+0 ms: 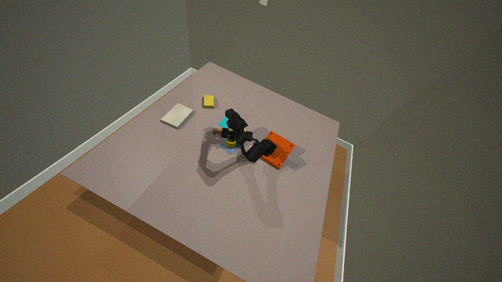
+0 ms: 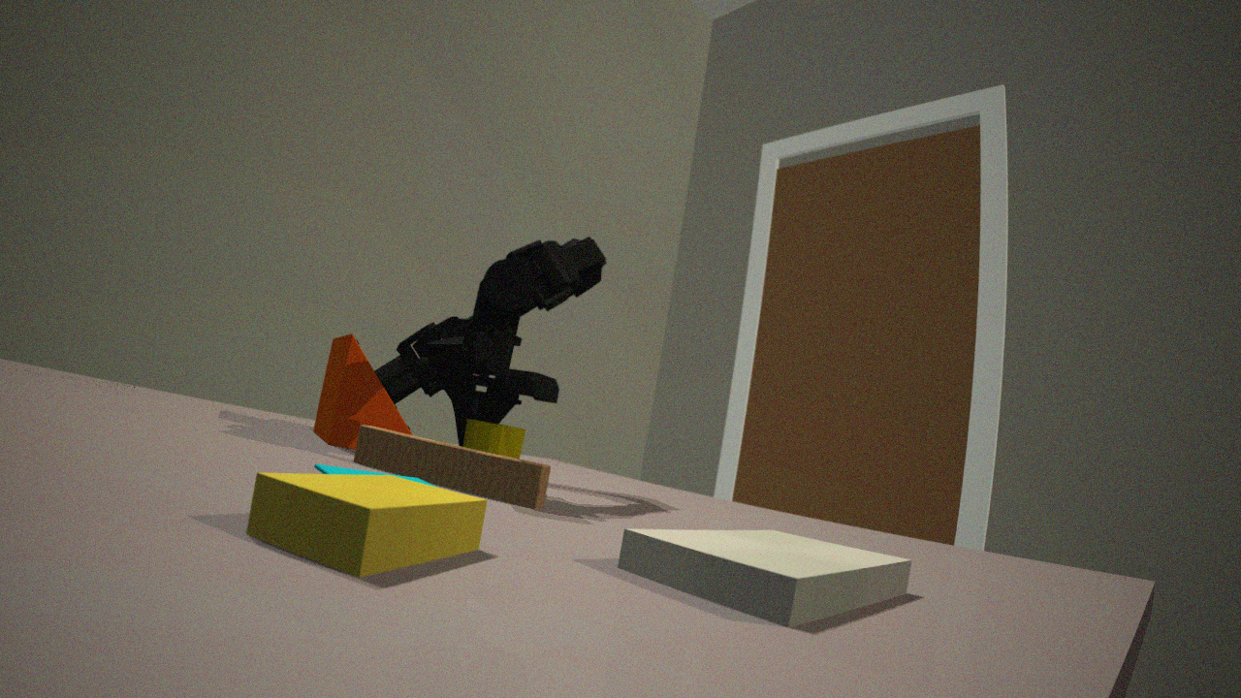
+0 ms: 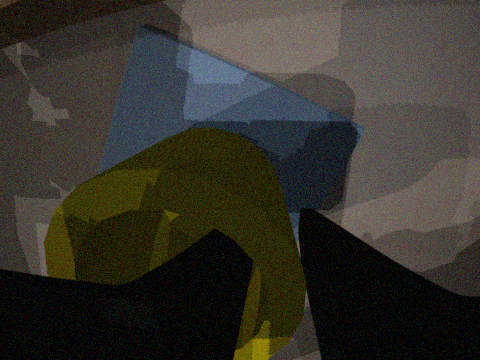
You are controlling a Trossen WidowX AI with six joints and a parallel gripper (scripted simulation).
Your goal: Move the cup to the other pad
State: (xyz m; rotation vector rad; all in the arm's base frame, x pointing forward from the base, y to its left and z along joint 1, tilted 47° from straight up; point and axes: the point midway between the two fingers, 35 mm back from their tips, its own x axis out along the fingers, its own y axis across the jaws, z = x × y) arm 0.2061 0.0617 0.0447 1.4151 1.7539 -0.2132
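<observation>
The red marble lies 4 cm ahead of my gripper tip, 2 cm below it and 1 cm to the left of it. The rest, counted from my gripper tip: wooden block: 8 cm ahead, 6 cm to the right, 2 cm below; then cup: 2 cm to the left, 2 cm ahead; then light blue pad: 4 cm below, 3 cm ahead, 2 cm to the left.
</observation>
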